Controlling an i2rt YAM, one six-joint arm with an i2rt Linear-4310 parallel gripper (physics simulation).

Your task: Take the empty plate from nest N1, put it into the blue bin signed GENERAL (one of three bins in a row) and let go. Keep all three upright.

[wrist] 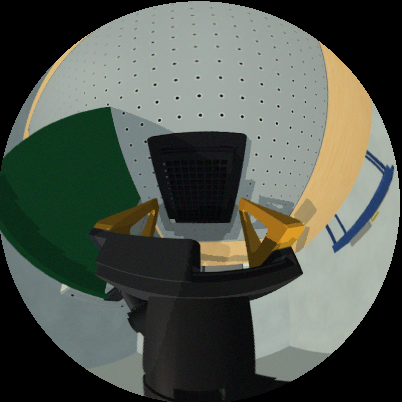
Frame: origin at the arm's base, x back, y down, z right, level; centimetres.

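Seen in the pictures: gripper, fingertip midpoint: (198, 202).
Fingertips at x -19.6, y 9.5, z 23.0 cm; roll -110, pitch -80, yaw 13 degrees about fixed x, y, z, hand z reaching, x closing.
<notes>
Offsets run from my fingertips to a thing's middle. "spot": to the spot under its first point. Level surfaces: height alone.
A black rectangular piece with a grid of small square wells @(spot: dz +0.0, dx -0.5, dy +3.6 cm) (198, 180) lies flat and upright on the perforated grey board, in the middle of the wrist view. I cannot tell how much of it is plate and how much is nest. No nest sign is readable. My gripper (198, 202) is open, its two orange fingers spread wide. The near end of the black piece shows between the fingertips, with a gap on both sides; its height below them is hard to judge. No bin signed GENERAL can be made out.
A large dark green surface @(spot: dz -10.7, dx -8.2, dy -4.9 cm) (65, 185) covers the left side, beside the black piece. The perforated grey board @(dy +5.4 cm) (260, 60) has a light wooden border (345, 125) at the right. A blue frame (367, 213) shows beyond that border. Gripper shadows fall near the black piece.
</notes>
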